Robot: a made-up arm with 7 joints.
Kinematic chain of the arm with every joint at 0, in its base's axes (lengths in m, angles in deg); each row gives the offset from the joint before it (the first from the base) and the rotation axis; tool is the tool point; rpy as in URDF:
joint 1: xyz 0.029 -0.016 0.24 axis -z
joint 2: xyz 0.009 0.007 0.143 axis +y
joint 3: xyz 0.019 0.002 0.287 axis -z
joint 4: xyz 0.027 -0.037 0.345 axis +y
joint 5: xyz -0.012 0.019 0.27 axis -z
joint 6: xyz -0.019 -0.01 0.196 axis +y
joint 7: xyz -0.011 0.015 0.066 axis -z
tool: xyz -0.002 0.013 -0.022 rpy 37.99 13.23 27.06
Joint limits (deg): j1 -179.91..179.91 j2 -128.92..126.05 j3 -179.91..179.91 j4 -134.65..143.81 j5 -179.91..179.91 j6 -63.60..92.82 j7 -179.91..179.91
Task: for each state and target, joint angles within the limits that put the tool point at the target. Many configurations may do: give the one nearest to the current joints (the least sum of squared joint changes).
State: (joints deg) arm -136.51 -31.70 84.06 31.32 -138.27 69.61 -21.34
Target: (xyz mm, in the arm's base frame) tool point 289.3 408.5 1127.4
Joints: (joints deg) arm -151.47 -11.89 76.61 81.99 -138.10 68.79 -21.74
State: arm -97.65 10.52 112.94 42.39 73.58 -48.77 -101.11
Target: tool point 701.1 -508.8 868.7
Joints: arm -116.85 -43.89 126.19 63.45 75.85 -45.47 -100.98
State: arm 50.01 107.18 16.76 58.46 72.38 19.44 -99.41
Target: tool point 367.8 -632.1 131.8
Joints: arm 43.04 66.44 26.39 106.36 74.66 20.90 -98.64
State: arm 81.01 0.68 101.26 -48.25 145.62 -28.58 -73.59
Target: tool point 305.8 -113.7 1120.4
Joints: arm 86.92 -24.50 142.83 -95.09 137.10 -36.13 -75.47
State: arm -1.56 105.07 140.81 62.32 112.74 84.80 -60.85
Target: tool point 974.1 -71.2 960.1
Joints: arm -3.24 69.69 145.46 29.20 114.21 74.74 -62.79
